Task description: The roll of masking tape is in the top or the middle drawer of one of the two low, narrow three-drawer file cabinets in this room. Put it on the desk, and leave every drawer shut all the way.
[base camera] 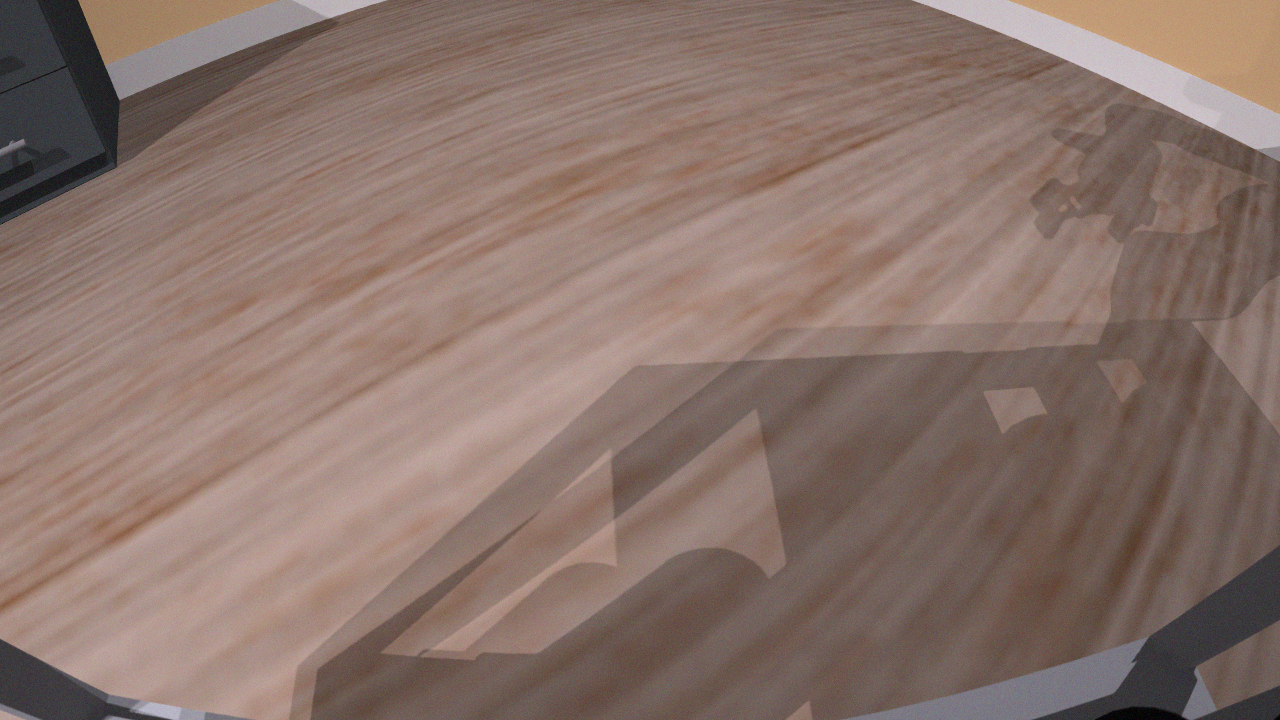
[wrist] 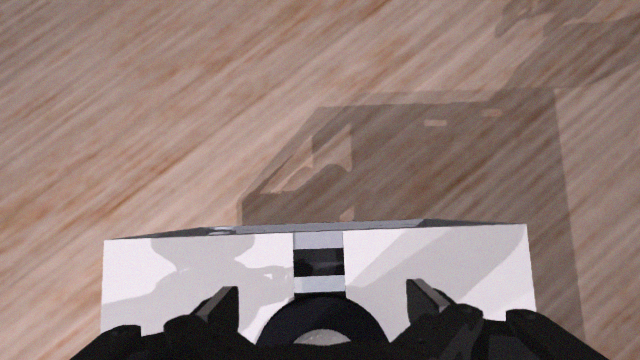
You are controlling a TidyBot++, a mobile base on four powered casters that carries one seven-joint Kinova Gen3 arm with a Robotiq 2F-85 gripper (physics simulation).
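Observation:
Part of a dark grey cabinet [base camera: 53,107] shows at the upper left edge of the base camera view. Its front has a seam between two drawer fronts, and a light bar handle [base camera: 13,146] on the lower one. Its top is cut off, so I cannot tell if every drawer is shut. My gripper [wrist: 323,301] is open and empty, held above the white top of my own base in the wrist view. The roll of masking tape and the desk do not show in either view.
The wood floor [base camera: 447,268] [wrist: 125,100] lies in front of my base [wrist: 200,260]. Shadows of my base and arm fall on it. Tan walls with white baseboards [base camera: 1100,44] meet the floor at the upper left and upper right of the base camera view.

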